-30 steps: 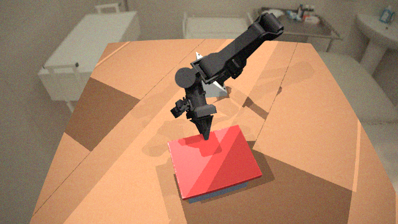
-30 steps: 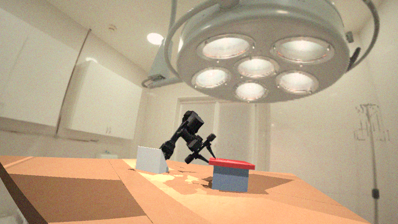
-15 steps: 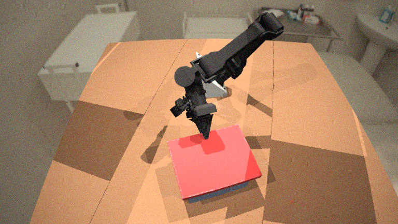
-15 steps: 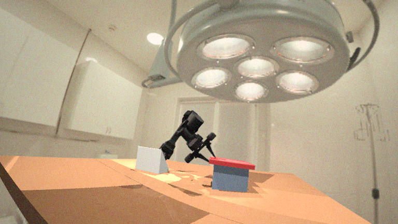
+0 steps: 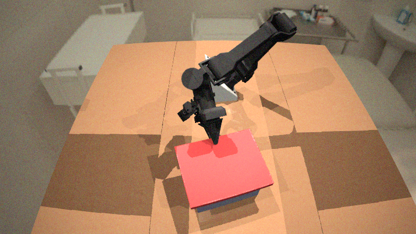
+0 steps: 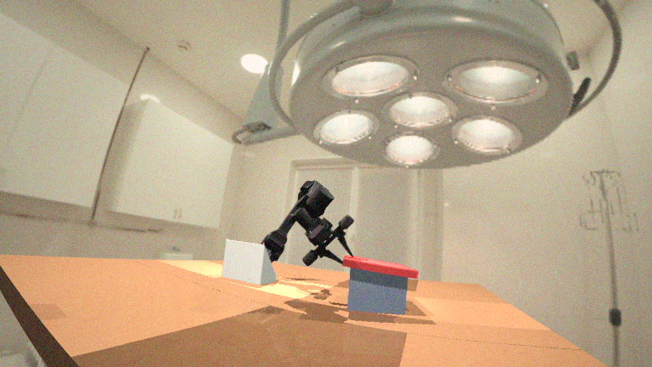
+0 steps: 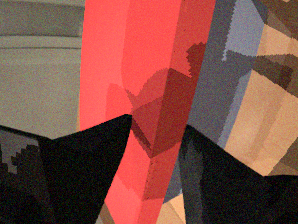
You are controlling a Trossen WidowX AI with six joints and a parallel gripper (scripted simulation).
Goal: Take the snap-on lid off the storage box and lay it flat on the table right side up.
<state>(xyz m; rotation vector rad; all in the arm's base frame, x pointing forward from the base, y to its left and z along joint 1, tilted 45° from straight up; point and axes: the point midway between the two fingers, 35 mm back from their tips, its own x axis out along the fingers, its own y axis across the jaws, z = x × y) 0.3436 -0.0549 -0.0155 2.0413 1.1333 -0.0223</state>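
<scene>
My gripper tip is 7 cm short of the red lid and 3 cm to the right of it. Round my gripper tip: blue storage box: 7 cm ahead, 2 cm to the left, 6 cm below.
</scene>
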